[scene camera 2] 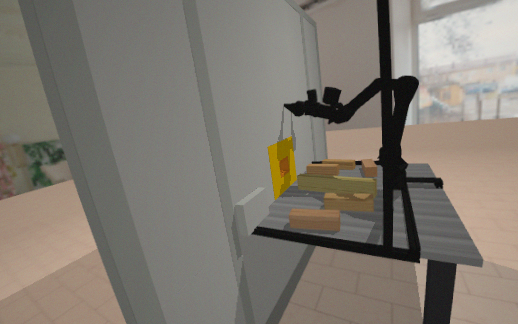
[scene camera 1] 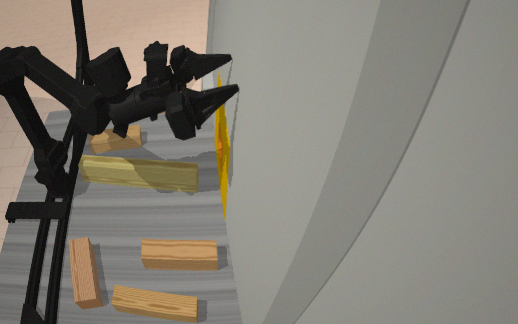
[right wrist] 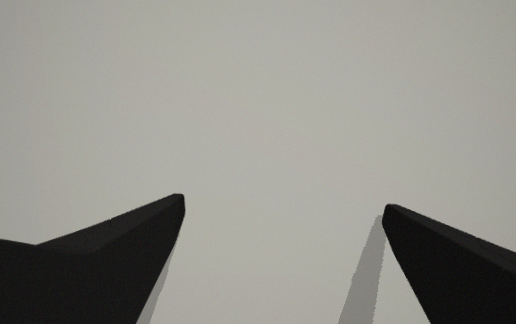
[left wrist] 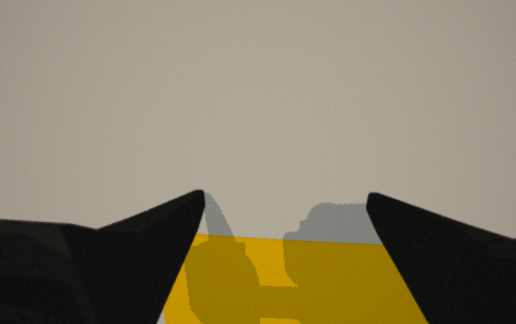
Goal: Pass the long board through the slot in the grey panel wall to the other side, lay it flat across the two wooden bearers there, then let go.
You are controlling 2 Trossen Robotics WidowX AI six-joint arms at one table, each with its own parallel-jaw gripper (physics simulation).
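Frame: origin at the left arm's base, x left, y back, z up, level; metres.
Seen in the pictures: left gripper, fingertip midpoint: (left wrist: 285, 199); right gripper, fingertip midpoint: (scene camera 2: 287, 104) (scene camera 1: 234, 70) (right wrist: 283, 208); right arm's base, origin of the base link: (scene camera 2: 396, 186) (scene camera 1: 59, 188).
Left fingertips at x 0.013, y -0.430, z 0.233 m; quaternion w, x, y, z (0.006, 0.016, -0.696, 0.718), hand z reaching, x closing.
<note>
A point is followed by its place in that frame.
The long yellowish-green board (scene camera 1: 140, 173) {y -0.675, x -0.010, z 0.033 m} (scene camera 2: 320, 183) {y -0.642, x -0.042, z 0.018 m} lies on the grey table, apart from both grippers, its end pointing at the grey panel wall (scene camera 1: 310, 100) {y -0.483, x 0.370, z 0.513 m} (scene camera 2: 240, 65) {y -0.483, x -0.266, z 0.495 m}. A yellow frame (scene camera 1: 224, 175) {y -0.483, x 0.056, z 0.091 m} (scene camera 2: 274, 165) {y -0.484, x -0.127, z 0.121 m} (left wrist: 270, 260) {y -0.432, x 0.019, z 0.190 m} on the wall surrounds the slot, which looks orange inside in scene camera 2. My right gripper (scene camera 1: 234, 73) {y -0.485, x 0.082, z 0.356 m} (scene camera 2: 285, 106) {y -0.485, x 0.082, z 0.356 m} (right wrist: 283, 208) {y -0.485, x 0.082, z 0.356 m} is open and empty, high above the board and pointing at the wall above the frame. My left gripper (left wrist: 285, 199) {y -0.430, x 0.013, z 0.233 m} is open and empty, facing the wall and yellow frame. The two bearers cannot be made out across the wall.
Wooden blocks (scene camera 1: 116, 139) {y -0.759, x -0.147, z 0.021 m} (scene camera 1: 180, 254) {y -0.587, x 0.204, z 0.031 m} (scene camera 1: 85, 272) {y -0.796, x 0.249, z 0.028 m} (scene camera 1: 155, 302) {y -0.645, x 0.309, z 0.025 m} lie on both sides of the board. Another block (scene camera 2: 315, 220) {y -0.700, x -0.330, z 0.011 m} lies near the table's edge in scene camera 2. A black frame (scene camera 2: 330, 242) {y -0.751, x -0.374, z -0.031 m} runs along the table, with a tall post (scene camera 2: 385, 50) {y -0.888, x -0.374, z 0.424 m}.
</note>
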